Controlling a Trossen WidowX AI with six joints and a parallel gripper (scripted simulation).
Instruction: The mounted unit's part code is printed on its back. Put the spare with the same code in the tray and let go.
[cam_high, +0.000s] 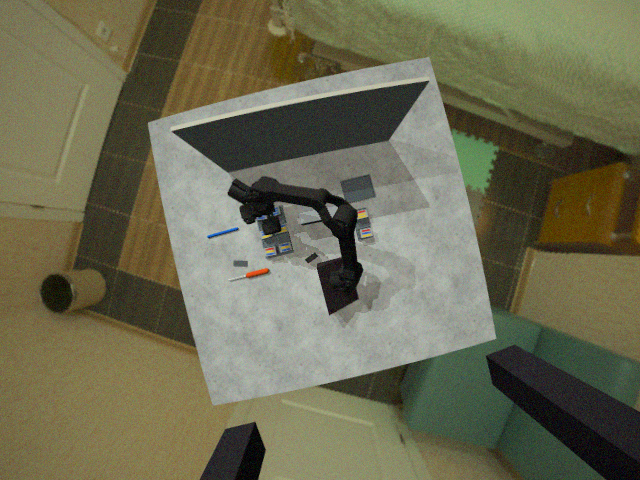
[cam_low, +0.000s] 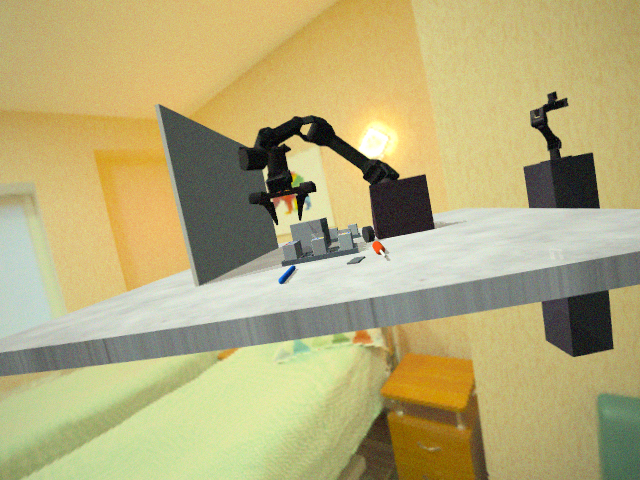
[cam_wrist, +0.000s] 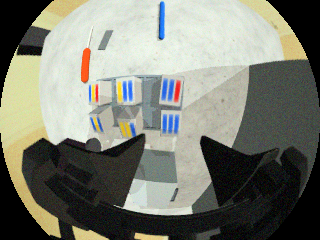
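Now: the dark grey tray 36 cm to the right of my gripper tip and 10 cm below it. The rest, counted from my gripper tip: blue pen 24 cm to the left, 10 cm below, 1 cm behind; grey rack 10 cm below, 8 cm behind, 3 cm to the left; grey panel 20 cm to the right, 20 cm ahead, 12 cm above.
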